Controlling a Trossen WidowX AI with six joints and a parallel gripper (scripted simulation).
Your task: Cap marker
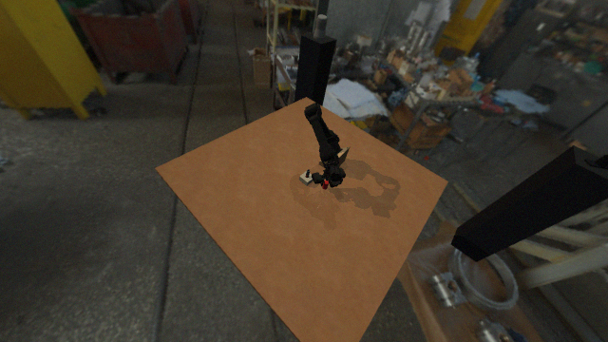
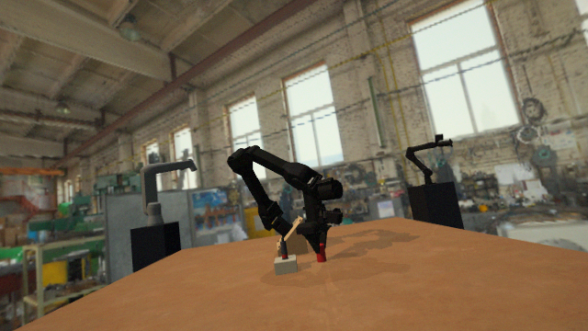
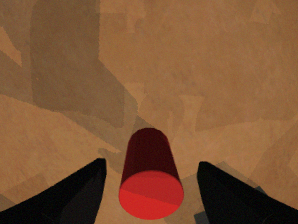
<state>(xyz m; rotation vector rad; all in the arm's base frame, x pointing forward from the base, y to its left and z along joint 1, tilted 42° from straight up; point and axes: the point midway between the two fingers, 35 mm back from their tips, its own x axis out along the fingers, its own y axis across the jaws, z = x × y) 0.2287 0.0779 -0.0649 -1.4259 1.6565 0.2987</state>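
Right now my gripper tip is right at the red cap. Also, from my gripper tip: holder block: 11 cm to the right, 4 cm ahead, 1 cm below.
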